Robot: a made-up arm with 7 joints.
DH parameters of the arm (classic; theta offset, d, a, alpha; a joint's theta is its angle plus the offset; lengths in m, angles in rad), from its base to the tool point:
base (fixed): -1.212 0 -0.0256 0
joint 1: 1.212 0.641 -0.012 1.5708
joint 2: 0 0.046 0.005 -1.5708
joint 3: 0 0.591 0.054 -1.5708
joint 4: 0 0.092 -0.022 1.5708
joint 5: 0 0.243 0.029 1.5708
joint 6: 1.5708 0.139 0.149 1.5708
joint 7: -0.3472 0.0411 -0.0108 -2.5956
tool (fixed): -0.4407 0.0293 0 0
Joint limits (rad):
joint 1: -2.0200..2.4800
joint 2: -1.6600..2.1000
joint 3: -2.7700..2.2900
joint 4: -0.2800..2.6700
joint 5: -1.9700..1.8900
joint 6: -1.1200..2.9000
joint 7: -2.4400..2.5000
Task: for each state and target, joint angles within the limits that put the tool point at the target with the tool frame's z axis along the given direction. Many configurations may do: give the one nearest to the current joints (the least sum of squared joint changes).
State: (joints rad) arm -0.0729 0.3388 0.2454 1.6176 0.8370 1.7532 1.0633
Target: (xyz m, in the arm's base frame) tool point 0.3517 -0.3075 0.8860 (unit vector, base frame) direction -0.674 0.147 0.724
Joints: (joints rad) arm -0.3996 -0.4901 -0.1403 2.1938 0.5432 1.2670 1.1498
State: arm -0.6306 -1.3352 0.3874 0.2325 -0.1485 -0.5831 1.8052
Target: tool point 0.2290 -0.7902 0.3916 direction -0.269 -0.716 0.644
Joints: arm -1.2975 -1.5692 0.4459 0.2944 -0.0932 -0.8895 1.4891
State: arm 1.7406 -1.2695 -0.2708 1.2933 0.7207 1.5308 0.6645
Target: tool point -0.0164 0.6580 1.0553 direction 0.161 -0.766 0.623
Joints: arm 2.1834 -0.6801 -0.8762 1.6298 0.2626 1.4332 0.3398
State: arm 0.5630 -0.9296 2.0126 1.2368 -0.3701 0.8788 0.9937
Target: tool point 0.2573 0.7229 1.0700 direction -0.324 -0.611 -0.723
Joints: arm 1.0923 -1.0922 2.2444 0.6665 0.0622 1.5454 1.3423
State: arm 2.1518 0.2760 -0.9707 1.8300 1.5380 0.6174 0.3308
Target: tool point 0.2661 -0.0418 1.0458 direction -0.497 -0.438 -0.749
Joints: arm 1.5841 0.7315 -0.9316 1.9406 1.7188 0.9522 0.4790
